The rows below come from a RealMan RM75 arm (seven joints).
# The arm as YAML. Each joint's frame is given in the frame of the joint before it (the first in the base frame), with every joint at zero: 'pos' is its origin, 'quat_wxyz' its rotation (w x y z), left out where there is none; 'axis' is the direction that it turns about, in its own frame. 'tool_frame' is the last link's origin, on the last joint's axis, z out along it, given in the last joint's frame.
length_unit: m
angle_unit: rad
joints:
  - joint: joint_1
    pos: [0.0, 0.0, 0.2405]
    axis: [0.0, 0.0, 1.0]
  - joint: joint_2
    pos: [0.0, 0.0, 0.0]
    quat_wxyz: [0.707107, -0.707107, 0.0, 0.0]
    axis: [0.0, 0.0, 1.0]
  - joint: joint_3
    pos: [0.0, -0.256, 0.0]
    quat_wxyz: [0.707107, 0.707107, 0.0, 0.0]
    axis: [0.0, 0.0, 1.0]
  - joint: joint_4
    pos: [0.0, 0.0, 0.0]
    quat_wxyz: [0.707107, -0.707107, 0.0, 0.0]
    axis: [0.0, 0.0, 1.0]
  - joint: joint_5
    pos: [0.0, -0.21, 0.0]
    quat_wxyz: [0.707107, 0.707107, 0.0, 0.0]
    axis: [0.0, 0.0, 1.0]
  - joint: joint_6
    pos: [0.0, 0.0, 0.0]
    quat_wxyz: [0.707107, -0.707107, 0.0, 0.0]
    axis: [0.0, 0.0, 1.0]
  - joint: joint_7
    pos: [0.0, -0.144, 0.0]
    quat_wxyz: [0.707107, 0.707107, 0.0, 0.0]
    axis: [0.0, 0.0, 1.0]
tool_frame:
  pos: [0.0, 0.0, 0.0]
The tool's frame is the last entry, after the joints.
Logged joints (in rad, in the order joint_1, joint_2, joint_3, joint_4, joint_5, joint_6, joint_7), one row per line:
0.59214, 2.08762, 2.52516, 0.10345, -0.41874, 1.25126, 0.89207
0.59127, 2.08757, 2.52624, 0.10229, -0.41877, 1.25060, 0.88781
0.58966, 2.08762, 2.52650, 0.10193, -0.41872, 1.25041, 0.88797
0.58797, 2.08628, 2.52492, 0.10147, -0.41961, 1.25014, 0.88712
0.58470, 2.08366, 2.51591, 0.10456, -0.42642, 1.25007, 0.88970
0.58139, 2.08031, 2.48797, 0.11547, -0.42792, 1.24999, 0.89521
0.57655, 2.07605, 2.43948, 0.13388, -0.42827, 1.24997, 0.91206
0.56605, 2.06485, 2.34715, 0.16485, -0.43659, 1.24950, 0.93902
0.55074, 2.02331, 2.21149, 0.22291, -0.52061, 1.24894, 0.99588
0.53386, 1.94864, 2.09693, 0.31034, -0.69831, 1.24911, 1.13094
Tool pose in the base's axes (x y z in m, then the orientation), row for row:
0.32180, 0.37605, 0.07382, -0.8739, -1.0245, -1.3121
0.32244, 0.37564, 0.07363, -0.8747, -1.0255, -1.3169
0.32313, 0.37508, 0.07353, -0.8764, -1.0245, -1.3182
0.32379, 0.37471, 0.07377, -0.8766, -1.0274, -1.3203
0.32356, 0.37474, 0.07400, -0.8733, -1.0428, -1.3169
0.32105, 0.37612, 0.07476, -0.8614, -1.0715, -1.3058
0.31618, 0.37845, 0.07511, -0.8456, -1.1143, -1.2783
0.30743, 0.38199, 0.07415, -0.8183, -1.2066, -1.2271
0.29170, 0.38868, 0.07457, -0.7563, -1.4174, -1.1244
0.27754, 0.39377, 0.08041, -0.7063, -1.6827, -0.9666
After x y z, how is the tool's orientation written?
As a rotation vector, in radians.
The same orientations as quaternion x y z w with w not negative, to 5 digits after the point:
-0.37538, -0.44007, -0.56360, 0.58973
-0.37545, -0.44018, -0.56526, 0.58801
-0.37611, -0.43967, -0.56571, 0.58754
-0.37600, -0.44068, -0.56631, 0.58627
-0.37430, -0.44695, -0.56443, 0.58443
-0.36902, -0.45902, -0.55940, 0.58326
-0.36232, -0.47745, -0.54773, 0.58374
-0.34999, -0.51607, -0.52484, 0.57941
-0.32041, -0.60049, -0.47636, 0.55663
-0.29366, -0.69962, -0.40188, 0.51263

